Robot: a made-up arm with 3 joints. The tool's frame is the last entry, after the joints. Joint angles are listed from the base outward. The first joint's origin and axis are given. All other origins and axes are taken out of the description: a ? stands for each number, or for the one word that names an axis. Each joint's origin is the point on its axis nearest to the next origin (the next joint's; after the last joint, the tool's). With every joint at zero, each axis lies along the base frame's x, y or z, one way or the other. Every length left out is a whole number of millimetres.
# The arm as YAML. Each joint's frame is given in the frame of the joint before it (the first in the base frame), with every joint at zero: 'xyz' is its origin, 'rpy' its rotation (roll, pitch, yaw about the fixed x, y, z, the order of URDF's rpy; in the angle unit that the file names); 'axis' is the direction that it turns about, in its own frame. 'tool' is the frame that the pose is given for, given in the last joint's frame.
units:
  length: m
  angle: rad
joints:
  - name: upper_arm
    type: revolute
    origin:
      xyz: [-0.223, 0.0, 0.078]
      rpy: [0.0, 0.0, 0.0]
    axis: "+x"
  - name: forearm
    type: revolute
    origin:
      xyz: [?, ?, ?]
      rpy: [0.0, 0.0, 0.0]
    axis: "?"
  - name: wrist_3
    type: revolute
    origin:
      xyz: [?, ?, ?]
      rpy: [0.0, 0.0, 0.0]
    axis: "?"
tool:
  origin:
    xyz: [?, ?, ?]
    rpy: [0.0, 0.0, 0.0]
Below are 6 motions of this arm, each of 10 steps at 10 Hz.
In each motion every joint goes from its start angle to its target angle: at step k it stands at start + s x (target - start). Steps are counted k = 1, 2, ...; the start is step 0. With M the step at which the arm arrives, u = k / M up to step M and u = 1 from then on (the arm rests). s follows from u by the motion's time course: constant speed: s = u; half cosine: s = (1 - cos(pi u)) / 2; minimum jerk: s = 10 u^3 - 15 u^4 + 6 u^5.
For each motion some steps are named. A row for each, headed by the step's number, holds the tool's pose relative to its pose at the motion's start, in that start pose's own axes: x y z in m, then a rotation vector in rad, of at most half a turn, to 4 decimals.
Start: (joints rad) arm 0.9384 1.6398 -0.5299
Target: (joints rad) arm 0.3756 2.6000 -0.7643
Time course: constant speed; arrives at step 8
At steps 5, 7, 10:
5: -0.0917 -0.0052 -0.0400 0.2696 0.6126 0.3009
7: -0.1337 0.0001 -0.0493 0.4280 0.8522 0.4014
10: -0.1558 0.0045 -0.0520 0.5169 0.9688 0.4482

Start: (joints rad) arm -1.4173 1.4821 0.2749
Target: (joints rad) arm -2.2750 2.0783 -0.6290
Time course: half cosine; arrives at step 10
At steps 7, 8, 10:
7: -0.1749 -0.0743 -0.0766 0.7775 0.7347 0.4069
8: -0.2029 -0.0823 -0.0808 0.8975 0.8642 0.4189
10: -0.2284 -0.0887 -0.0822 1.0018 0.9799 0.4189

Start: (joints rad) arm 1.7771 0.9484 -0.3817
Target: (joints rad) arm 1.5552 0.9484 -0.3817
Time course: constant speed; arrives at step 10
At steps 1, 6, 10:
1: -0.0043 -0.0036 -0.0007 -0.0129 0.0167 -0.0067
6: -0.0261 -0.0212 -0.0025 -0.0776 0.1004 -0.0403
10: -0.0440 -0.0347 -0.0017 -0.1294 0.1673 -0.0672

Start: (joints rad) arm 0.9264 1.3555 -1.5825
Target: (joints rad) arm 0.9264 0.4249 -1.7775
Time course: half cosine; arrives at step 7
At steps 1, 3, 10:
1: -0.0013 -0.0013 0.0008 0.0097 -0.0461 0.0008
3: -0.0098 -0.0099 0.0041 0.0750 -0.3614 0.0179
10: -0.0225 -0.0247 0.0043 0.1807 -0.9264 0.1016

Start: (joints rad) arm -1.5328 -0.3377 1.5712
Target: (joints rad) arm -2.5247 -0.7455 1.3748
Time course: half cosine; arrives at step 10
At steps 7, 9, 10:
7: 0.1555 0.0661 -0.2707 -0.5413 0.2743 -0.3982
9: 0.1868 0.0418 -0.3304 -0.6513 0.3133 -0.5240
10: 0.1907 0.0375 -0.3380 -0.6657 0.3175 -0.5418

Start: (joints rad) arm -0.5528 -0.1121 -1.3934
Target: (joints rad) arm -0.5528 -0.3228 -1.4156
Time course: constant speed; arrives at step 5
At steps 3, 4, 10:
3: -0.0047 -0.0024 0.0025 0.0133 -0.1246 -0.0215
4: -0.0063 -0.0031 0.0033 0.0177 -0.1662 -0.0283
10: -0.0080 -0.0039 0.0039 0.0221 -0.2078 -0.0349

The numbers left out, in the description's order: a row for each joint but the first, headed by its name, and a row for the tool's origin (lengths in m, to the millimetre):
forearm: xyz 0.0 0.067 -0.339, axis +z
wrist_3: xyz 0.029 0.106 0.0, axis -x
tool: xyz 0.0 -0.057 0.134

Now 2 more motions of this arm.
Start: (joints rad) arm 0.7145 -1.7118 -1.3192
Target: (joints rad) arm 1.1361 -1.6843 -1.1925
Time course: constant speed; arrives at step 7
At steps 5, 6, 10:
5: -0.0994 0.0364 0.0249 -0.1292 0.1060 -0.2800
6: -0.1171 0.0471 0.0303 -0.1540 0.1303 -0.3350
10: -0.1340 0.0588 0.0357 -0.1783 0.1555 -0.3897

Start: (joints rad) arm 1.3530 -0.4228 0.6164
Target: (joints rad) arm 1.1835 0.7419 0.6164
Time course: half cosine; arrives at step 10
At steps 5, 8, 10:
5: -0.0730 -0.0086 -0.0267 -0.0852 -0.3457 0.4684
8: -0.1204 -0.0441 -0.0649 -0.1598 -0.5942 0.8675
10: -0.1286 -0.0559 -0.0749 -0.1772 -0.6484 0.9645

